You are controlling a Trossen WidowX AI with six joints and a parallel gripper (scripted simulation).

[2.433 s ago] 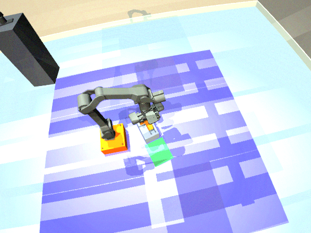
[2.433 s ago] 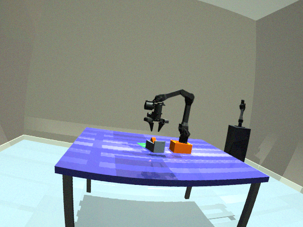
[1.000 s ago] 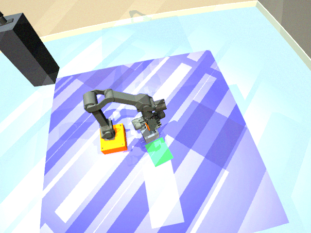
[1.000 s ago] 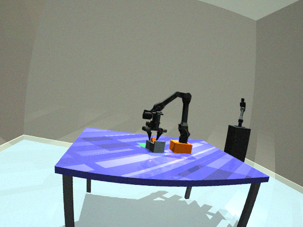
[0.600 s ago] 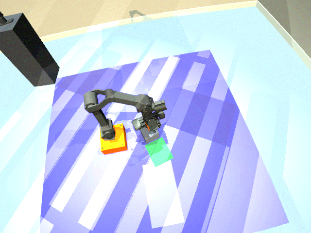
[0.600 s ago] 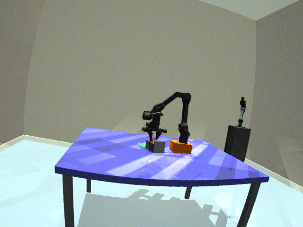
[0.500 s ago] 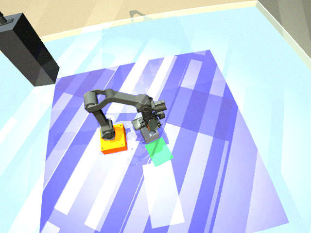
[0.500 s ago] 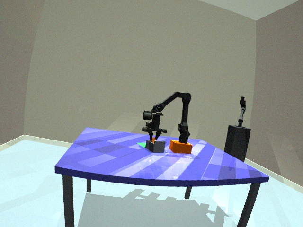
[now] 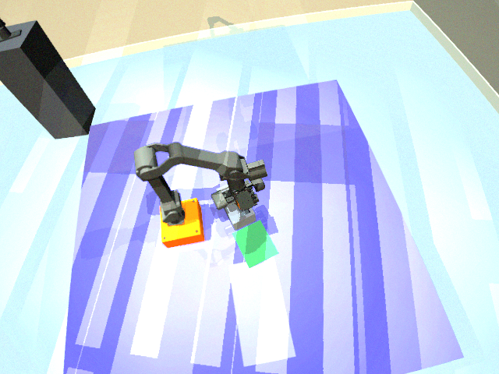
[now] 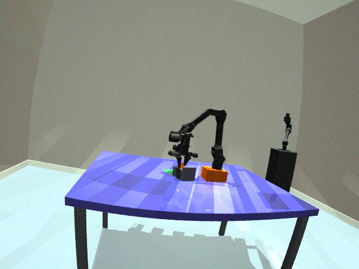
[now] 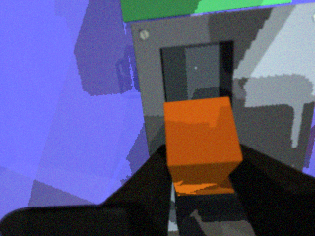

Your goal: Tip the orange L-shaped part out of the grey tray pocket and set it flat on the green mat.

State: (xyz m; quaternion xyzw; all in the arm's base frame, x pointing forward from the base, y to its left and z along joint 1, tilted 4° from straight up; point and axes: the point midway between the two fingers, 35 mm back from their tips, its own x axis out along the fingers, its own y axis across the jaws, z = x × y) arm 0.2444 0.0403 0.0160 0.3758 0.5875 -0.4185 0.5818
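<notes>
Now: gripper tip 4 cm short of the green mat, 14 cm to the left of it and 8 cm above it. Also, from my gripper tip: orange L-shaped part 3 cm behind, 2 cm to the left, 3 cm below.
</notes>
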